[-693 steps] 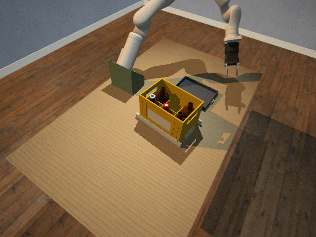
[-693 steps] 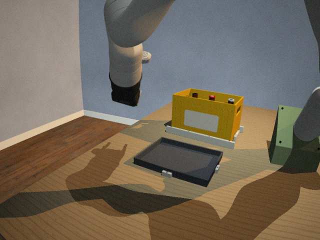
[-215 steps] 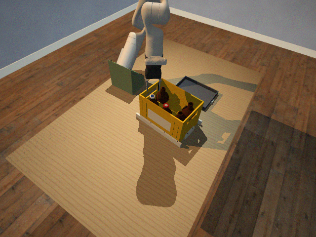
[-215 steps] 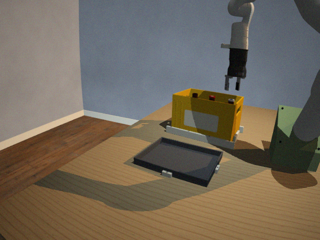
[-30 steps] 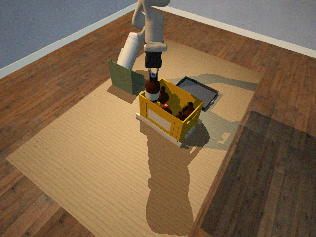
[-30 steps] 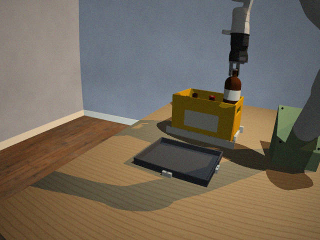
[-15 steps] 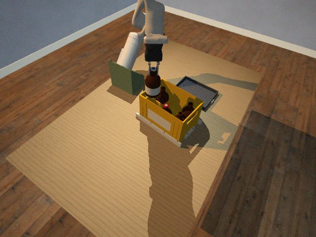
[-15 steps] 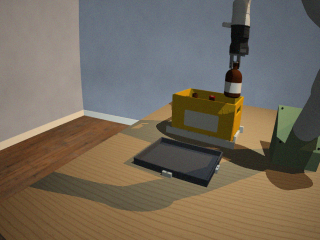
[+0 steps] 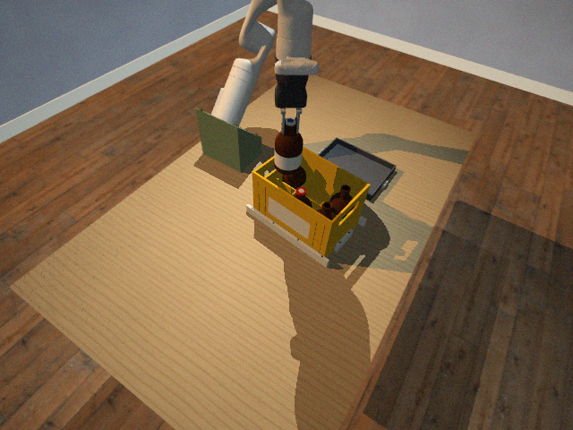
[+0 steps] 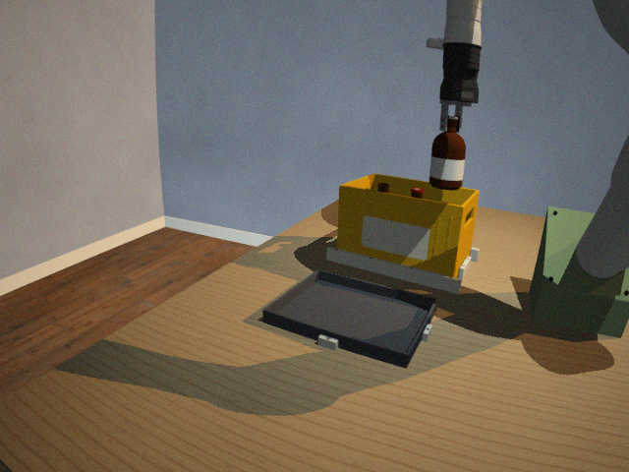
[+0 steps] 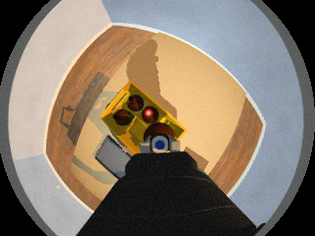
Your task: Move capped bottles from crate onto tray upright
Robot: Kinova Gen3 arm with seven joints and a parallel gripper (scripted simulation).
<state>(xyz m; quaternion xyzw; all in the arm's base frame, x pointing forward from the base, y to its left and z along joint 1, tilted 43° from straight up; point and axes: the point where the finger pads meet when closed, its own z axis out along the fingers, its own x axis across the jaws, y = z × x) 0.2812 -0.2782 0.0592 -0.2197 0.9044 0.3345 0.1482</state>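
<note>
Now: the white-label bottle 6 cm below my hand. Round my hand: yellow crate (24 cm below, 7 cm ahead); dark tray (31 cm below, 29 cm to the left, 13 cm ahead).
</note>
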